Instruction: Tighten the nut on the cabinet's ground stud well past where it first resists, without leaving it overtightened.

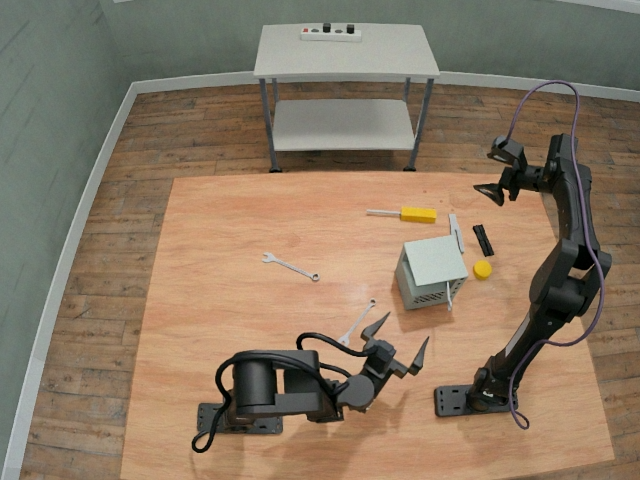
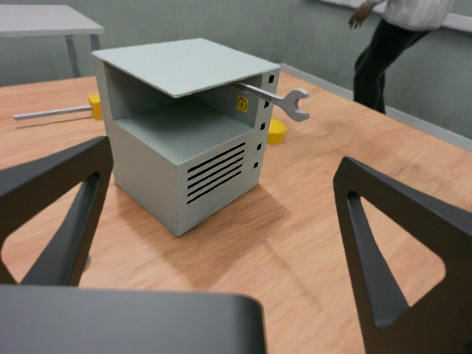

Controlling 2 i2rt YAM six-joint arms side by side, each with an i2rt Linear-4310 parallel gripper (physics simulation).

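Places are measured from the left arm's base along level axes (x ahead, y left, z up), in metres.
Where they show: left gripper, fingertip midpoint: (image 1: 409, 324) (image 2: 229, 159); right gripper, fingertip midpoint: (image 1: 480, 171); right arm's base, link origin: (image 1: 477, 398).
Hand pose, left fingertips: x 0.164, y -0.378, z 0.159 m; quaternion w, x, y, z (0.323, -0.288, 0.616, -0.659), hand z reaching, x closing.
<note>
Each offset is from my left fingertips to the centre of the thing.
The grey-green cabinet @(0.086 m down, 0.159 m ahead, 0.089 m right) (image 1: 435, 260) (image 2: 145, 170) stands at the right of the middle of the table, with an opening under its top panel. A wrench @(0.020 m down, 0.099 m ahead, 0.105 m right) (image 1: 449, 297) (image 2: 285, 101) sticks out of this opening, its open-jawed end in the air beyond the cabinet's slotted front. Its other end, the ground stud and the nut are hidden under the top panel. My left gripper (image 1: 408, 326) (image 2: 229, 159) is open and empty, in front of the cabinet and apart from the wrench. My right gripper (image 1: 488, 173) is open and empty, behind and to the right of the cabinet.
A wrench @(0.152 m down, 0.228 m ahead, 0.259 m left) (image 1: 292, 267) lies left of the cabinet, and a smaller wrench @(0.153 m down, 0.067 m ahead, 0.090 m left) (image 1: 358, 321) lies near the left gripper. A yellow-handled screwdriver @(0.145 m down, 0.383 m ahead, 0.059 m right) (image 1: 417, 214) (image 2: 52, 113), a grey tool @(0.153 m down, 0.316 m ahead, 0.211 m right) (image 1: 455, 232), a black item @(0.152 m down, 0.288 m ahead, 0.293 m right) (image 1: 483, 240) and a yellow round piece @(0.149 m down, 0.192 m ahead, 0.262 m right) (image 1: 482, 269) (image 2: 276, 132) lie around the cabinet.
</note>
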